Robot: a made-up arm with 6 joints. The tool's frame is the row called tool.
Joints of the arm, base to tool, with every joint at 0 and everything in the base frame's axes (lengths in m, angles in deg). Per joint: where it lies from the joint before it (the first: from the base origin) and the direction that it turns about. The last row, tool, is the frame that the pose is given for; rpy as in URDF.
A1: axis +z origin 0 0 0.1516
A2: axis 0.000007 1 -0.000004 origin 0 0 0
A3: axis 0.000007 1 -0.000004 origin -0.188 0 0.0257
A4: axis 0.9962 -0.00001 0.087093 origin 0.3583 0 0.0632
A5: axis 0.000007 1 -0.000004 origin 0 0 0
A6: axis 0.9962 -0.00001 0.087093 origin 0.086 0 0.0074
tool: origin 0 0 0 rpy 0 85 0
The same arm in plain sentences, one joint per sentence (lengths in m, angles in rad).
The arm has six revolute joints in a row. What follows holds with every joint at zero, and every direction is one of the base frame's.
Joint 1 is mounted 0.1516 m along +z from the base frame's origin and rotates about +z.
Joint 2 is mounted at the same point as joint 1 and rotates about +y.
Joint 3 is mounted 0.188 m along -x and 0.0257 m along +z from joint 2 and rotates about +y.
Joint 4 is mounted 0.3583 m along +x and 0.0632 m along +z from joint 3 and rotates about the direction (0.9962, 0, 0.0871).
Joint 5 is mounted at the same point as joint 4 and rotates about +y.
Joint 6 is mounted 0.086 m along +x and 0.0074 m along +z from joint 5 and rotates about the direction (0.9962, 0, 0.0871).
The tool frame, which is the frame that the pose is given for, is mounted at the same point as joint 6; its axes are the base frame's turned by roll 0, pitch 1.4835 and yaw 0 rad (as in URDF: about the fixed x, then y, then z).

